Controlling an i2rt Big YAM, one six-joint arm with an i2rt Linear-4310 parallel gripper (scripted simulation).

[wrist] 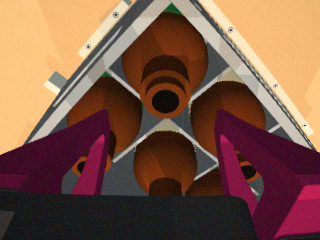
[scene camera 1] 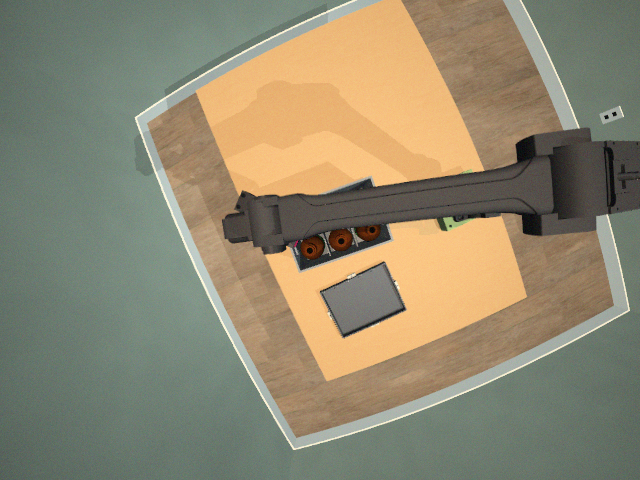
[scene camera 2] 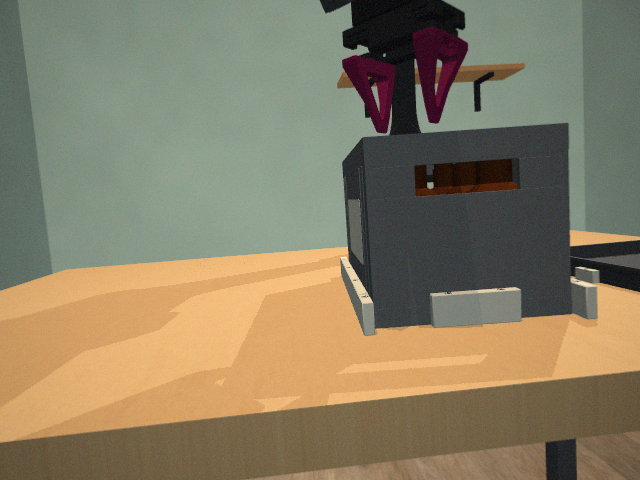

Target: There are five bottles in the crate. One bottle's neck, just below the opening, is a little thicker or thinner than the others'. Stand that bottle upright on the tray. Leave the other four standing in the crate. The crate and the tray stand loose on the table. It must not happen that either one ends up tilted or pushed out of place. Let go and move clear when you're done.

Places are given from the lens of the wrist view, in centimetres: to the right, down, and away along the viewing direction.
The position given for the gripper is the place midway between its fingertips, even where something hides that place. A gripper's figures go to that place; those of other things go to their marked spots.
gripper (wrist: 162, 119): 0, 0, 13
bottle (wrist: 170, 54): 1, -5, 17
dark grey crate (wrist: 129, 27): -2, -4, 11
bottle (wrist: 125, 110): -3, -1, 22
bottle (wrist: 210, 183): 6, 8, 29
